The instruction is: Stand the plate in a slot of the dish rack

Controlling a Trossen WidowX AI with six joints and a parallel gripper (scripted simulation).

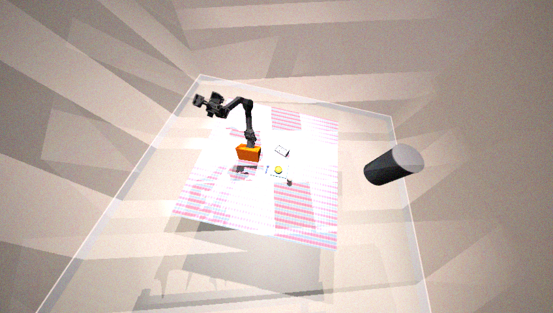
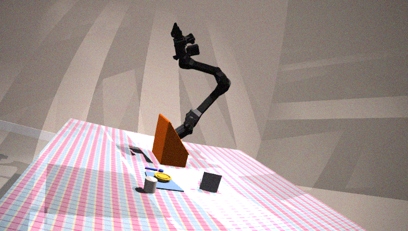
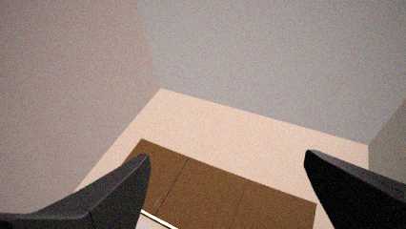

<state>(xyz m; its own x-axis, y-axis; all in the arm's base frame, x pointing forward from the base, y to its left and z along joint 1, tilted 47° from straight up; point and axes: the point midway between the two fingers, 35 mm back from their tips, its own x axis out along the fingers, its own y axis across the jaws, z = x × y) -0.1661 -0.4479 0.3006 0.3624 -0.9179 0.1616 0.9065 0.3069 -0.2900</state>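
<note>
My gripper tip is 68 cm above the yellow plate, 42 cm short of it and 2 cm to the left of it. The rest, counted from my gripper tip: pale blue sheet 69 cm below, 43 cm ahead, 2 cm to the right; dish rack 67 cm below, 43 cm ahead, 18 cm to the left.
</note>
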